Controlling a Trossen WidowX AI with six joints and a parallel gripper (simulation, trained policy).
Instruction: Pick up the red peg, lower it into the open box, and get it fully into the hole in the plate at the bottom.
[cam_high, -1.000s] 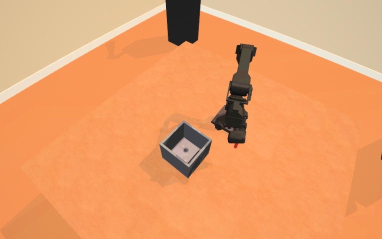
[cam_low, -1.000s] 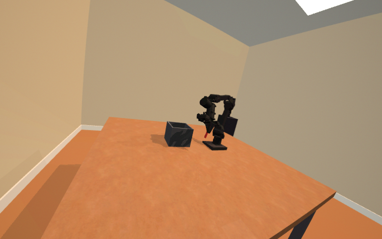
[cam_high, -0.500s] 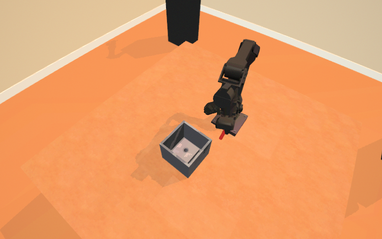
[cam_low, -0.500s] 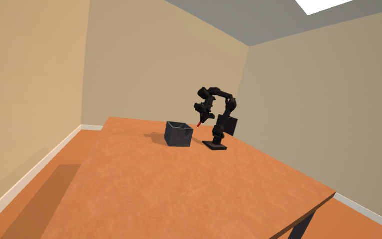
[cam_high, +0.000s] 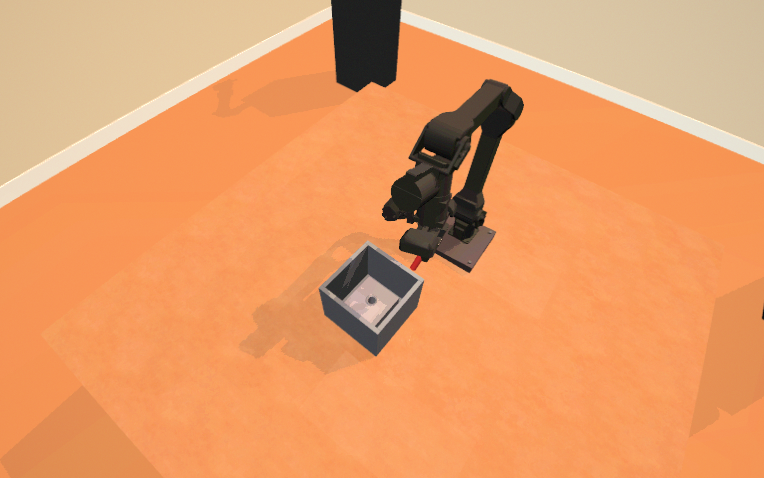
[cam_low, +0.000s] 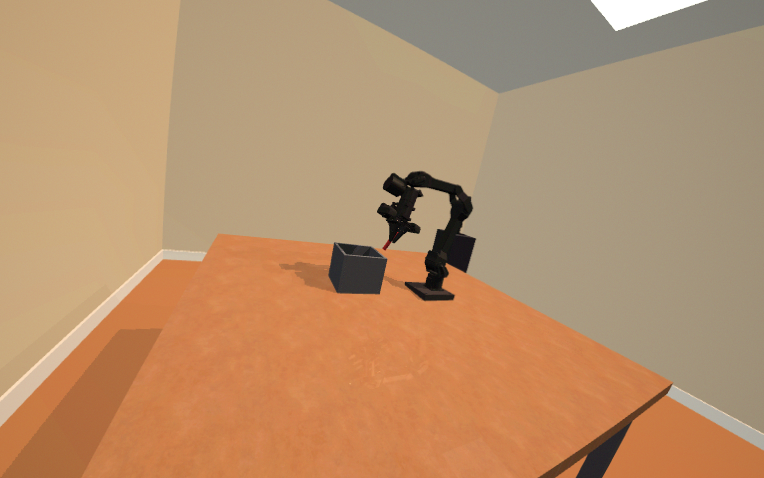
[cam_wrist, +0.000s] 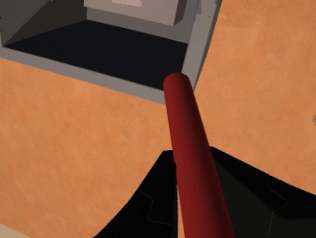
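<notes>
Right now my gripper tip is 9 cm short of the pale plate, 7 cm to the left of it and 15 cm above it. Also, from my gripper tip: red peg 1 cm to the right.
</notes>
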